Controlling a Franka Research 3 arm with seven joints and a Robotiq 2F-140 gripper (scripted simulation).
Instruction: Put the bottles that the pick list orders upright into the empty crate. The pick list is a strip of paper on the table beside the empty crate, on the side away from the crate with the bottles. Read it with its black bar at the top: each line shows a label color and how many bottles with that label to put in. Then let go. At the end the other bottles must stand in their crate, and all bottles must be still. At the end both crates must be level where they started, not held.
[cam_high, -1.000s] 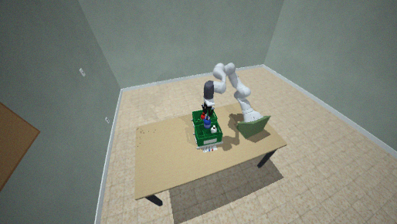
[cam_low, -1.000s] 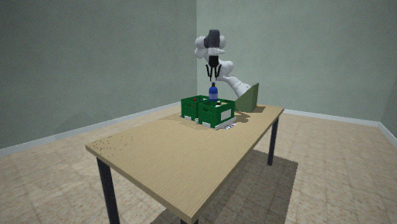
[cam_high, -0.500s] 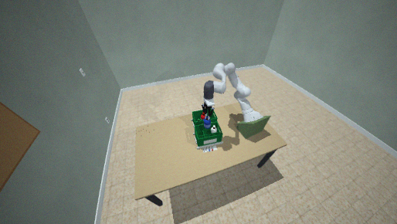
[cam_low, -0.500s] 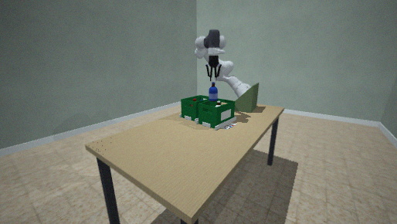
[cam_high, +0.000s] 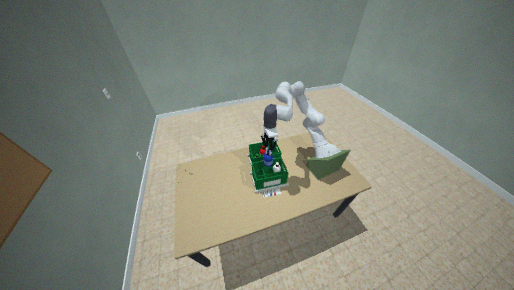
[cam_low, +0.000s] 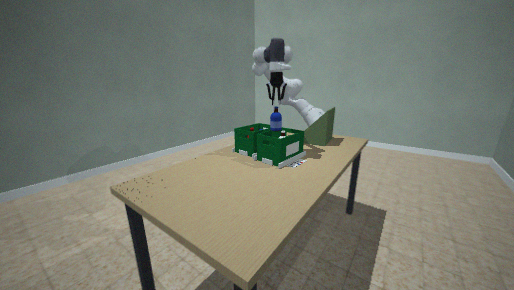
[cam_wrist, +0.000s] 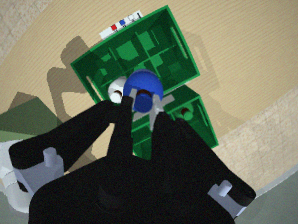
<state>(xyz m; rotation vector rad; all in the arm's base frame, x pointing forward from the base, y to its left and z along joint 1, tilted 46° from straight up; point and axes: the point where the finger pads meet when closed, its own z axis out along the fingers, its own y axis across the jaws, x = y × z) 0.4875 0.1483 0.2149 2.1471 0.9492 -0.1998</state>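
My hand is 80 mm above the blue-capped bottle. The rest, counted from my hand: red-labelled bottle: 30 mm behind, 230 mm to the right, 260 mm below; white-capped bottle: 90 mm behind, 10 mm to the left, 260 mm below; green-capped bottle: 60 mm ahead, 140 mm to the right, 260 mm below.
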